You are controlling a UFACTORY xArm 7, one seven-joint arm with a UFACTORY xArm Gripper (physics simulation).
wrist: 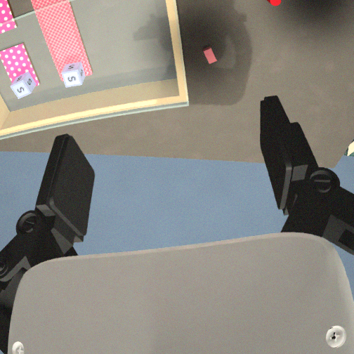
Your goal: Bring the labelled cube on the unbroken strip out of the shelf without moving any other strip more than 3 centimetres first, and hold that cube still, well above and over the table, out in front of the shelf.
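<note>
The shelf (pixel 176 50) has a pale wooden frame and shows at the upper left, cut off by the view. A red-and-white checked strip (pixel 59 37) runs in one visible piece down to a white cube (pixel 73 75) marked "S" at its near end. Left of it, a pink polka-dot strip shows as two pieces (pixel 6 17) (pixel 18 61) with a gap between them. Another white cube (pixel 22 85) marked "S" sits at the near end of the lower piece. My gripper (pixel 167 136) is wide open and empty, apart from both cubes. The strips' far ends are out of view.
A small pinkish-red block (pixel 210 55) lies on the brown-grey table (pixel 225 135) right of the shelf. Part of a red object (pixel 275 2) shows at the top edge. A blue surface (pixel 175 200) lies beyond the table's edge. Dark shadows fall beside the shelf.
</note>
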